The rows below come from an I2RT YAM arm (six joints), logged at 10 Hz.
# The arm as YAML. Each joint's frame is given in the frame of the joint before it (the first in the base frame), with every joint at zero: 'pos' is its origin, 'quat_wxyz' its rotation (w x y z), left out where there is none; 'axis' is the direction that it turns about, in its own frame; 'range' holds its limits. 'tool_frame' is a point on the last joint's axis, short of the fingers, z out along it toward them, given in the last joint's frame.
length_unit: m
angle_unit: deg
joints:
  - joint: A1
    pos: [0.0, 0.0, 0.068]
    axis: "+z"
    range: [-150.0, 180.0]
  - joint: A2
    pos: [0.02, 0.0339, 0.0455]
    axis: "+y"
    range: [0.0, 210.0]
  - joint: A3
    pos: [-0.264, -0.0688, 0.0]
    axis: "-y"
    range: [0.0, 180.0]
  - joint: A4
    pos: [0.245, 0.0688, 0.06]
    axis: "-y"
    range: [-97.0, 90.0]
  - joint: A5
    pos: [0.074, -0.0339, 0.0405]
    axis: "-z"
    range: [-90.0, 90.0]
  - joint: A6
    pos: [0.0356, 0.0, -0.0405]
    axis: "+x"
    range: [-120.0, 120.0]
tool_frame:
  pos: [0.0, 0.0, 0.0]
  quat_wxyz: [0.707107, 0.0, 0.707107, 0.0]
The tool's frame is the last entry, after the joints.
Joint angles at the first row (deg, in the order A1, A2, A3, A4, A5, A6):
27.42 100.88 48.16 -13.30 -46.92 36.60
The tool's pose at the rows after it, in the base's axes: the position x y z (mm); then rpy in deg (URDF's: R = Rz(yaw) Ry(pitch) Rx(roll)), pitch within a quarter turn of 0, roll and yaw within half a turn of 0:
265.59 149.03 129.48 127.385 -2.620 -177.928
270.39 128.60 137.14 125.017 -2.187 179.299
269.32 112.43 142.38 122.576 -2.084 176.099
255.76 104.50 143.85 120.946 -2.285 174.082
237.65 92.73 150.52 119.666 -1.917 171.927
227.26 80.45 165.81 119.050 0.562 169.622
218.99 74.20 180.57 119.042 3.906 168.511
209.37 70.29 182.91 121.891 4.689 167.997
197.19 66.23 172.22 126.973 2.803 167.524
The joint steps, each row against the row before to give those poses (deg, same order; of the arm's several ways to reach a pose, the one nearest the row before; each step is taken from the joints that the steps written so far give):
-3.13 -1.22 -0.26 -0.57 -1.33 -2.03
-4.13 -2.12 -0.83 -0.35 -2.38 -0.44
-3.06 -2.60 -2.25 2.14 -1.90 1.94
-0.81 -3.94 -4.55 3.52 -0.77 3.13
-1.44 -6.21 -4.70 0.94 -0.48 2.01
-2.16 -6.33 -1.59 -2.36 0.42 -0.17
-0.96 -5.23 -0.35 -2.66 1.13 -1.09
-0.22 -2.91 -0.51 -4.46 2.65 -2.13
0.00 -1.13 -1.74 -4.75 3.69 -2.14

